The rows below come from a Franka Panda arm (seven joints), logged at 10 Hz.
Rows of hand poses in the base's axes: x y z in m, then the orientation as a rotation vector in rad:
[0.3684 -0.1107 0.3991 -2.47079 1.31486 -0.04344]
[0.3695 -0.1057 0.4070 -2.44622 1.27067 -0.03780]
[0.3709 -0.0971 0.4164 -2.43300 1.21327 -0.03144]
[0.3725 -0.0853 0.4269 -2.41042 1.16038 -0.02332]
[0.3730 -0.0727 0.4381 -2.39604 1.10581 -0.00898]
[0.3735 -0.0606 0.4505 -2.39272 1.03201 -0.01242]
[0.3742 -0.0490 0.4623 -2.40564 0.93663 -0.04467]
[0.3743 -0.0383 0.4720 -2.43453 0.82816 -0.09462]
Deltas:
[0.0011 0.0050 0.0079 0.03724 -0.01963 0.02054]
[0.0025 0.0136 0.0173 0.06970 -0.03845 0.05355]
[0.0041 0.0254 0.0278 0.10839 -0.05810 0.08166]
[0.0046 0.0380 0.0390 0.14257 -0.07089 0.11474]
[0.0051 0.0501 0.0514 0.16661 -0.09607 0.16230]
[0.0058 0.0617 0.0632 0.17133 -0.13900 0.22619]
[0.0059 0.0724 0.0729 0.15602 -0.18908 0.30174]

